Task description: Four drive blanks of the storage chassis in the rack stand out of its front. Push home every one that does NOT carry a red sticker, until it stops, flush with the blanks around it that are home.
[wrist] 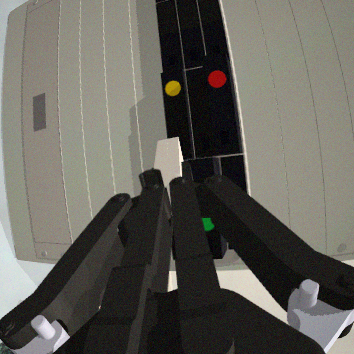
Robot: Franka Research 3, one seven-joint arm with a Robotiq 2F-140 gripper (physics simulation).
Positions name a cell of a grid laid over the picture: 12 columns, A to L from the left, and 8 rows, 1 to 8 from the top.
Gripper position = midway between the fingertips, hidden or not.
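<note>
Visible here: a drive blank (F3) and my gripper (F4).
</note>
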